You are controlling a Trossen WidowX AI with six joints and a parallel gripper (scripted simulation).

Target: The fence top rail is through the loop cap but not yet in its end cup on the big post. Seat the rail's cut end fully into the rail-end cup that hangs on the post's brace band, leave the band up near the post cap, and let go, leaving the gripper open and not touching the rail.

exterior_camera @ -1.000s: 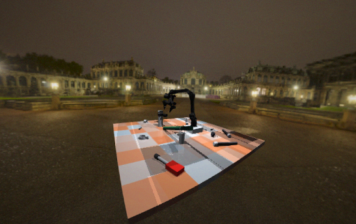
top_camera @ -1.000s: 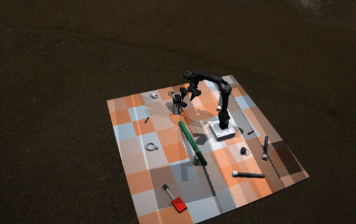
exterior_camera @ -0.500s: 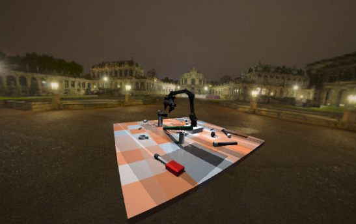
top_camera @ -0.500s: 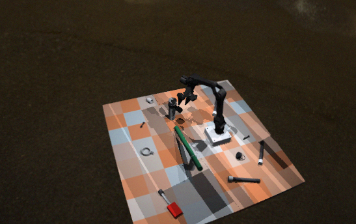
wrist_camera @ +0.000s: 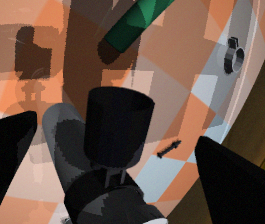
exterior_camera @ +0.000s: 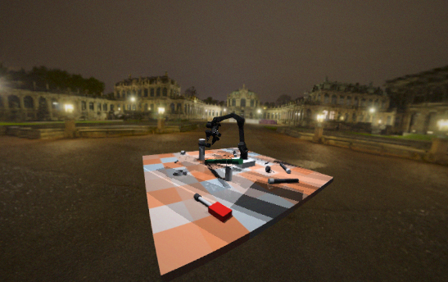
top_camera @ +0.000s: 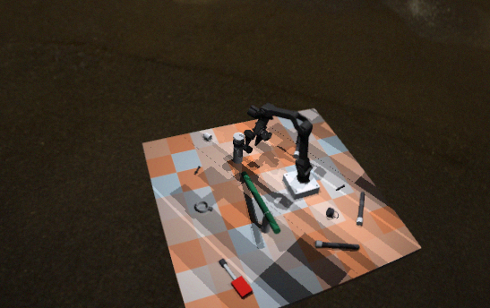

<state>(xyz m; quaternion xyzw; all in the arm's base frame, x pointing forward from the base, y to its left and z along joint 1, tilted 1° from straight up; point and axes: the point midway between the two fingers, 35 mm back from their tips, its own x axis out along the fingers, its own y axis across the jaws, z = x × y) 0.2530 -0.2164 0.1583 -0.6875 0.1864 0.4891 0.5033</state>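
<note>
The black rail-end cup lies 20 mm ahead of my gripper tip, 10 mm to the right of it and 20 mm below it. From my gripper tip the other things lie so: grey line post: 40 mm ahead, 460 mm to the left, 70 mm below; red-headed mallet: 280 mm ahead, 680 mm to the left, 160 mm below; dark fitting: 370 mm behind, 470 mm to the left, 160 mm below.
</note>
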